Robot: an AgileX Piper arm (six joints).
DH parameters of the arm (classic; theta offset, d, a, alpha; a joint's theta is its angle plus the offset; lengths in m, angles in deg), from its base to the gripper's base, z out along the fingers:
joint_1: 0 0.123 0 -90
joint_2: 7.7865 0 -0.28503 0
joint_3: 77.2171 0 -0.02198 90
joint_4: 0 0.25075 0 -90
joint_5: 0 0 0 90
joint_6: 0 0.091 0 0
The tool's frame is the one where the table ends.
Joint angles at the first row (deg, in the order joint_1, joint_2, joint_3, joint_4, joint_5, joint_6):
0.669, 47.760, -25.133, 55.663, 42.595, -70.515
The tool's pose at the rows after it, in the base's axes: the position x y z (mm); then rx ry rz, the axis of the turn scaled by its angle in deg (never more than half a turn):
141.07, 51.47, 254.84, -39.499, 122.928, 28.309
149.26, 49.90, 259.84, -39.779, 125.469, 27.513
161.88, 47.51, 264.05, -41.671, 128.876, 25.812
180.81, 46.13, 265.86, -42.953, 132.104, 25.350
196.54, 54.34, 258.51, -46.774, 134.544, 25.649
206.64, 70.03, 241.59, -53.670, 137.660, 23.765
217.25, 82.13, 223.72, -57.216, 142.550, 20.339
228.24, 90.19, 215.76, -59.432, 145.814, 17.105
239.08, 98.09, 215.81, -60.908, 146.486, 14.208
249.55, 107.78, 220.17, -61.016, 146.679, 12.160
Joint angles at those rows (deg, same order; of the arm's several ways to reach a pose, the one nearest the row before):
0.668, 48.455, -26.760, 53.804, 42.722, -66.099
0.670, 50.728, -29.507, 49.922, 43.752, -62.575
0.671, 54.383, -33.137, 44.838, 45.304, -59.525
0.669, 59.646, -37.103, 41.887, 46.424, -57.945
3.687, 64.859, -39.313, 39.797, 45.560, -57.136
9.390, 70.001, -40.081, 34.782, 42.958, -54.449
13.867, 75.397, -41.275, 27.782, 40.716, -47.915
16.391, 79.492, -43.726, 21.925, 40.606, -42.365
18.316, 82.184, -46.642, 17.678, 40.608, -38.402
20.261, 84.334, -50.037, 14.225, 41.074, -34.047

